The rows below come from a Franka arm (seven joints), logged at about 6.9 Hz.
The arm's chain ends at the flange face. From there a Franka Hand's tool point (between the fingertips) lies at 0.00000 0.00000 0.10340 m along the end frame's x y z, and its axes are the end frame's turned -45 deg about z.
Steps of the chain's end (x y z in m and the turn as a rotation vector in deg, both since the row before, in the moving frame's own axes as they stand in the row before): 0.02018, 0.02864, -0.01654, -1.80, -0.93, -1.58; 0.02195, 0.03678, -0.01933, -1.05, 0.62, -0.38; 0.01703, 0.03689, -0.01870, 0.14, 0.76, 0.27; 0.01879, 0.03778, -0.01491, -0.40, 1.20, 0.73; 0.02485, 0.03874, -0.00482, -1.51, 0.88, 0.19; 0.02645, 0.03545, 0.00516, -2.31, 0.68, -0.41; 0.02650, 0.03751, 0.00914, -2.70, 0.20, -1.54
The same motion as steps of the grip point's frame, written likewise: -0.00945, 0.03568, -0.01660, -0.62, -1.93, -1.58; -0.01103, 0.04366, -0.01935, -1.18, -0.30, -0.38; -0.01290, 0.03892, -0.01871, -0.44, 0.64, 0.27; -0.01242, 0.04205, -0.01494, -1.13, 0.57, 0.73; -0.01063, 0.04801, -0.00487, -1.69, -0.45, 0.19; -0.00843, 0.04759, 0.00507, -2.11, -1.15, -0.41; -0.01092, 0.04900, 0.00902, -2.05, -1.77, -1.54
